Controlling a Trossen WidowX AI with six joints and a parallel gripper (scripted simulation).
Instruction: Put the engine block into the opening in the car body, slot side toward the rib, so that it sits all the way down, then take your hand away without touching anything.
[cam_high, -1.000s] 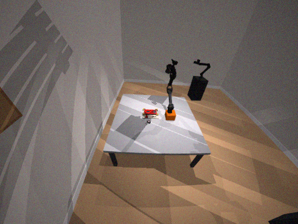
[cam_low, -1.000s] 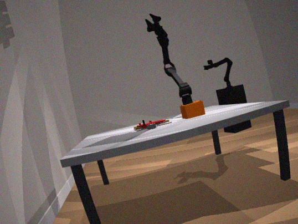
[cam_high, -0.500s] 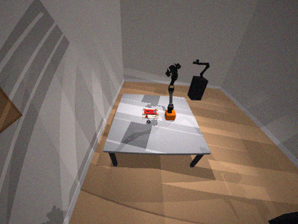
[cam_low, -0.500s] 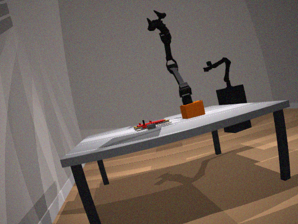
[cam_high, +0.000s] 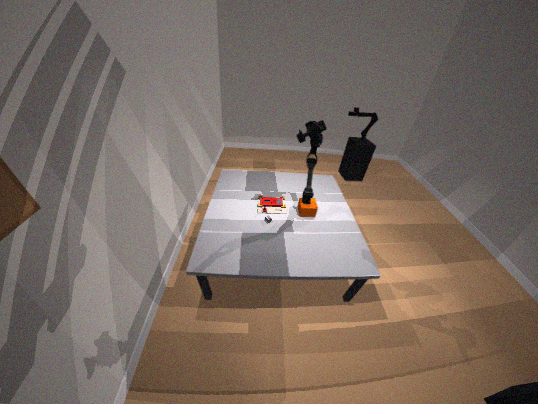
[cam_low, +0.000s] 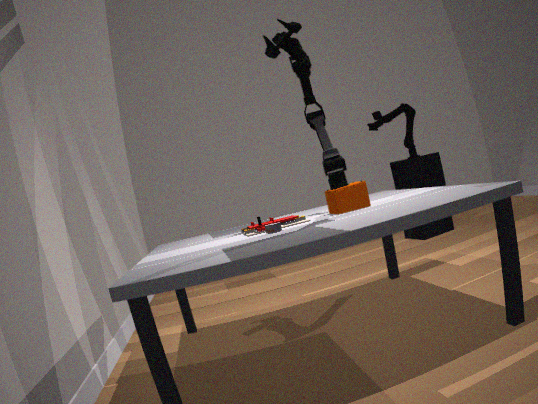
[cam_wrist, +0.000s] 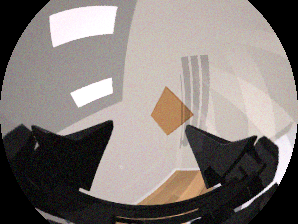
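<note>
The grey engine block lies 77 cm below my gripper tip, 17 cm ahead of it and 2 cm to the right of it.
</note>
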